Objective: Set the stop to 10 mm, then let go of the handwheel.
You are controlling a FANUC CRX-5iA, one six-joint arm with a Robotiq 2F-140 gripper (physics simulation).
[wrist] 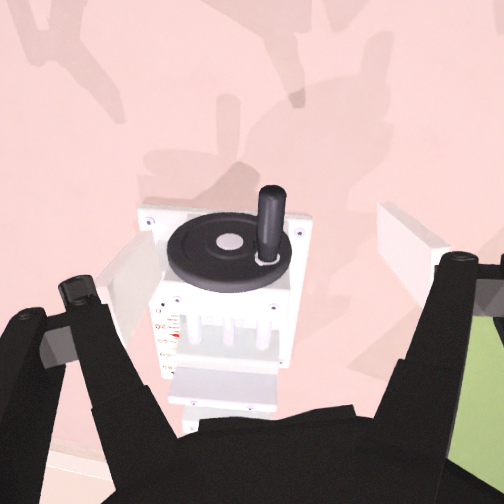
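Note:
A white stop fixture [225,295] stands in the middle of the wrist view. On its top lies a black handwheel [229,251] with a grey hub and an upright dark crank handle [270,222] at its right rim. A scale with red marks and a red pointer [170,335] runs down the fixture's left front. A white carriage plate [223,387] sits below three white rods. My gripper [265,285] is open, its black fingers spread wide to the left and right. It holds nothing and is set back from the handwheel.
A white block [411,250] stands to the right of the fixture and a white panel [131,285] to its left. A green surface [477,395] shows at the right edge. The ground is pink with arm shadows.

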